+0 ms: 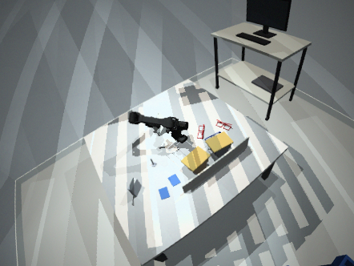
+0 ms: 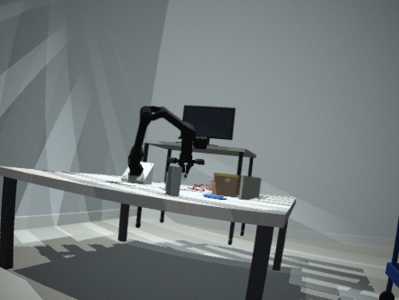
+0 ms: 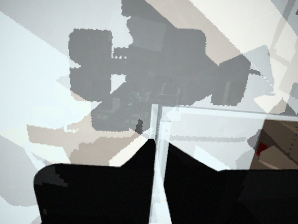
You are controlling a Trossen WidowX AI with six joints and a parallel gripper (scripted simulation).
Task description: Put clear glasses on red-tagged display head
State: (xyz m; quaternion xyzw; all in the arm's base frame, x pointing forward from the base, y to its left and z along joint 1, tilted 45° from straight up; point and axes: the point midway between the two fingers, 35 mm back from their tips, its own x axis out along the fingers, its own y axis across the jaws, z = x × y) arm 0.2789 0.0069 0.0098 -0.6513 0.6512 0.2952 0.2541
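My gripper tip is 200 mm short of the brown display head, 30 mm to the left of it and 10 mm above it. Round my gripper tip: grey block: 460 mm to the right, 90 mm ahead, 10 mm below; long grey wall: 350 mm ahead, 70 mm to the left, 10 mm below.
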